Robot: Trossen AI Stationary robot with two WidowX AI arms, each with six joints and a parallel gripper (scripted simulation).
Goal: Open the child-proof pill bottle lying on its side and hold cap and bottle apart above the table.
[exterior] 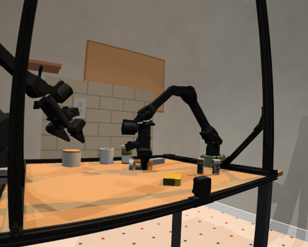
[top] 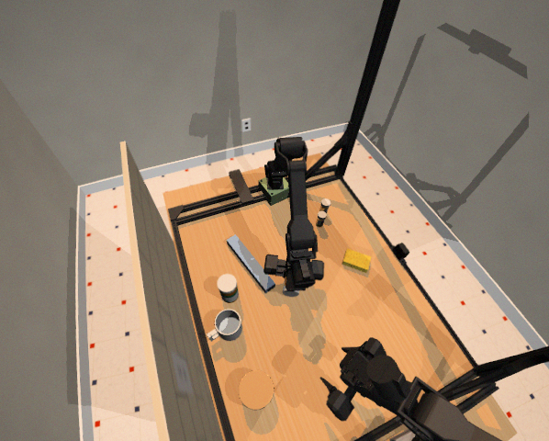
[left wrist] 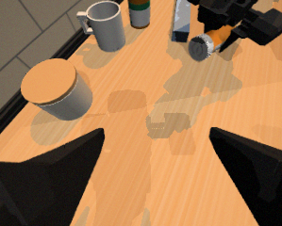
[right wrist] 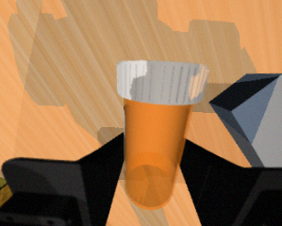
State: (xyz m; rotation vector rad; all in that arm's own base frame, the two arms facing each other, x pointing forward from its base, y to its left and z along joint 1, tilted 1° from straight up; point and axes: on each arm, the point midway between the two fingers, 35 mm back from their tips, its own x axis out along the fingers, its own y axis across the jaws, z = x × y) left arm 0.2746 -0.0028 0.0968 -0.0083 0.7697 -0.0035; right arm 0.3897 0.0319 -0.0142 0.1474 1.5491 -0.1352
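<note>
The orange pill bottle is 10 mm to the left of my right hand and 20 mm below it. From my right hand the other things lie so: mug 250 mm ahead, 80 mm to the left; bar 110 mm ahead, 100 mm to the right, 30 mm below; white ribbed cap 30 mm ahead, 50 mm to the left, 10 mm below.
</note>
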